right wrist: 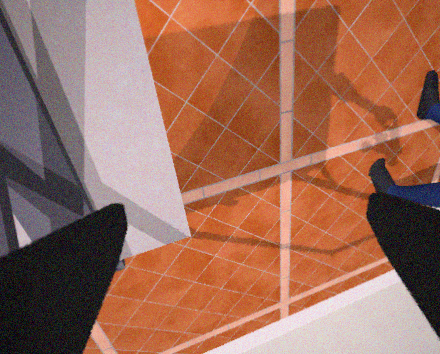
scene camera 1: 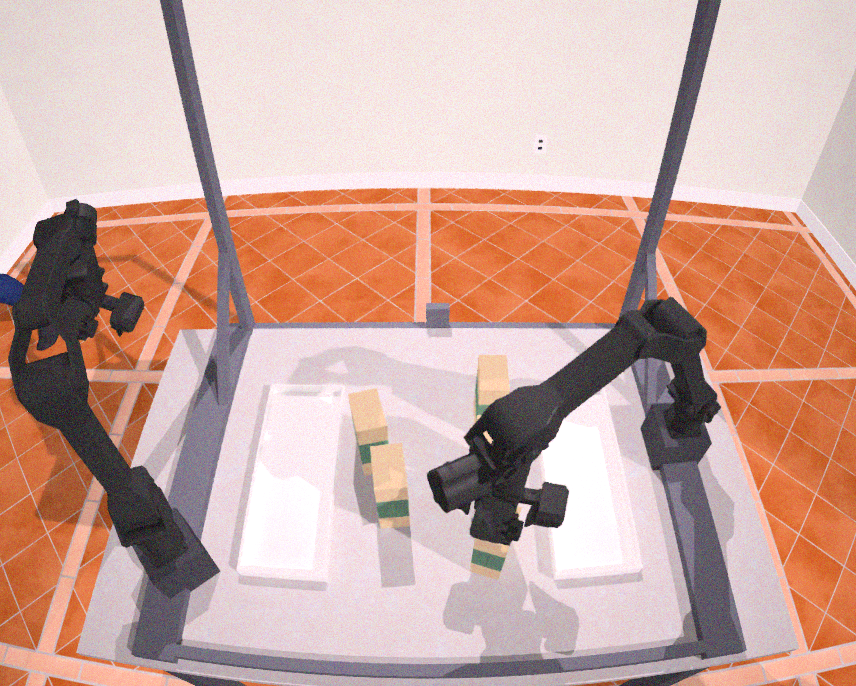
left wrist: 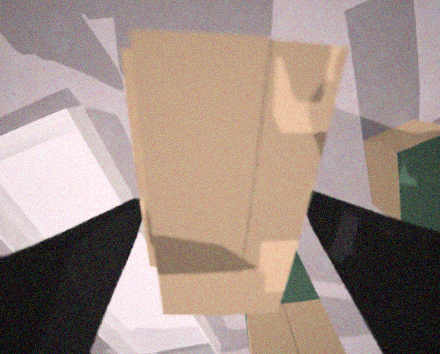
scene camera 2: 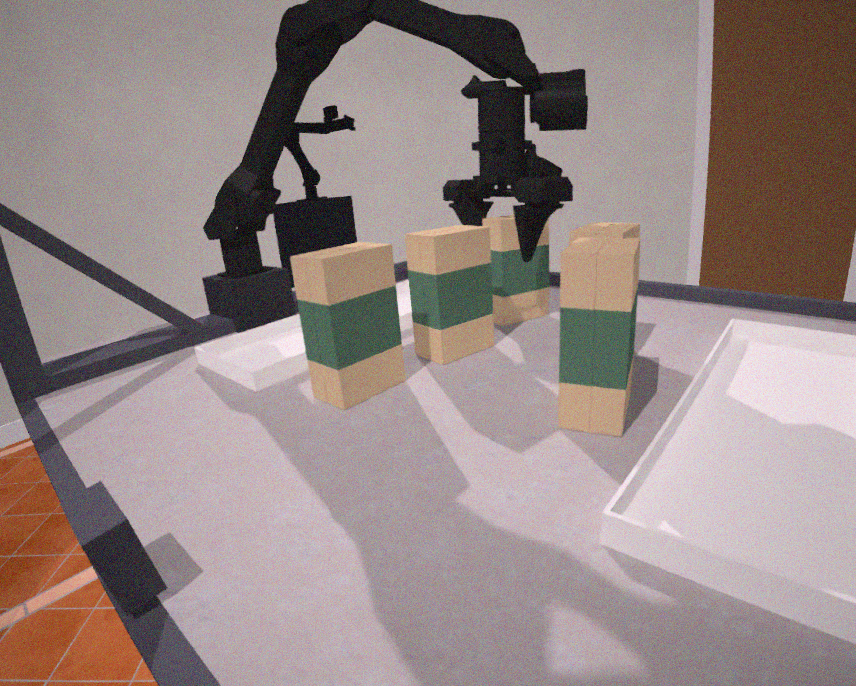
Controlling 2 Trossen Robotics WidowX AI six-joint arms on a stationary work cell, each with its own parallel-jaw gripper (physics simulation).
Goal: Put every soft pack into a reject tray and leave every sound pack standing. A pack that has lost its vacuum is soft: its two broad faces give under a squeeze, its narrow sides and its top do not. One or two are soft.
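Seen in the pictures: left gripper, fingertip midpoint: (scene camera 2: 502,257); right gripper, fingertip midpoint: (right wrist: 246,209) (scene camera 1: 99,327); left arm's base at its link origin: (scene camera 1: 682,423) (scene camera 2: 244,272); right arm's base at its link origin: (scene camera 1: 164,544).
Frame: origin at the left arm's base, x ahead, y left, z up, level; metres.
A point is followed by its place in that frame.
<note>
Tan packs with green bands stand upright. Two (scene camera 1: 367,421) {x 0.571, y 0.013, z 0.061 m} (scene camera 1: 389,475) {x 0.533, y 0.115, z 0.061 m} are left of centre in scene camera 1, one close behind the other. At its right a row holds a back pack (scene camera 1: 493,378) {x 0.361, y -0.073, z 0.061 m} (scene camera 2: 350,325) {x 0.383, y -0.108, z -0.003 m}, a middle pack (scene camera 2: 453,292) {x 0.398, y 0.024, z -0.002 m} mostly hidden by the arm there, and a front pack (scene camera 1: 488,559) {x 0.387, y 0.232, z -0.003 m} (scene camera 2: 521,275) {x 0.394, y 0.177, z -0.015 m} (left wrist: 200,150) {x 0.378, y 0.212, z 0.061 m}. My left gripper (scene camera 2: 500,237) {x 0.371, y 0.168, z 0.010 m} (left wrist: 223,202) {x 0.371, y 0.168, z 0.010 m} is open, low over the front pack, its fingertips on either side of the pack top in the left wrist view. My right gripper (scene camera 1: 66,334) (right wrist: 246,209) {x 1.057, y -0.090, z 0.184 m} is open and empty, beyond the table's left side.
A white tray (scene camera 1: 284,575) {x 0.710, y 0.240, z -0.063 m} (scene camera 2: 714,589) {x 0.696, y -0.161, z -0.079 m} lies at the left in scene camera 1. Another white tray (scene camera 1: 600,573) {x 0.195, y 0.249, z -0.066 m} (scene camera 2: 265,377) {x 0.265, y -0.138, z -0.069 m} (left wrist: 95,145) {x 0.271, y 0.214, z -0.067 m} lies at its right, under the left arm. Grey frame posts (scene camera 1: 192,107) {x 0.866, y -0.324, z 0.473 m} (scene camera 1: 689,107) {x 0.019, y -0.308, z 0.480 m} rise at both sides.
</note>
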